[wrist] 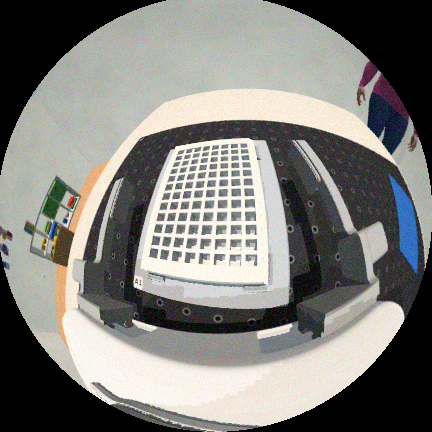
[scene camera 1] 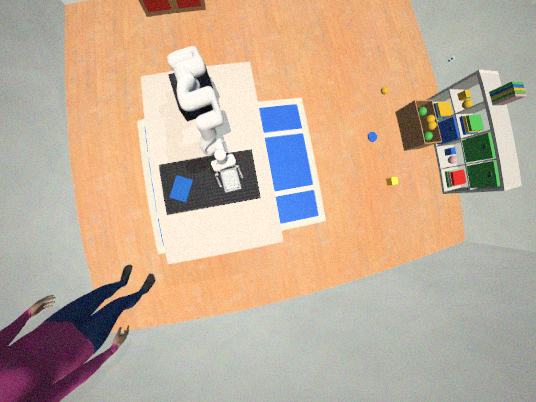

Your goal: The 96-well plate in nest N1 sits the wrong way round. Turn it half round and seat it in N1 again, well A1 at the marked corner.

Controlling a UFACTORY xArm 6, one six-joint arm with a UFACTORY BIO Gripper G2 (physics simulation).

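The white 96-well plate [scene camera 1: 230, 179] [wrist: 212, 205] lies flat, wells up, on the pale grey nest N1 [wrist: 278, 240]. In the wrist view, a small A1 label [wrist: 138, 282] marks the nest's near left corner. The plate's own lettering is too faint to read. My gripper [scene camera 1: 230, 176] [wrist: 212, 180] is open and empty, with one finger on each side of the plate along its long sides. Both fingers are apart from the plate, with a gap on each side. How high the fingertips are above the board is hard to tell.
The nest stands on a black perforated board [scene camera 1: 202, 201] [wrist: 215, 129] on the cream table [scene camera 1: 225, 225] [wrist: 250, 102]. A blue rectangle [scene camera 1: 181, 188] [wrist: 406, 225] lies on the board, to the right in the wrist view. A person [scene camera 1: 65, 345] [wrist: 392, 105] is beyond the table.
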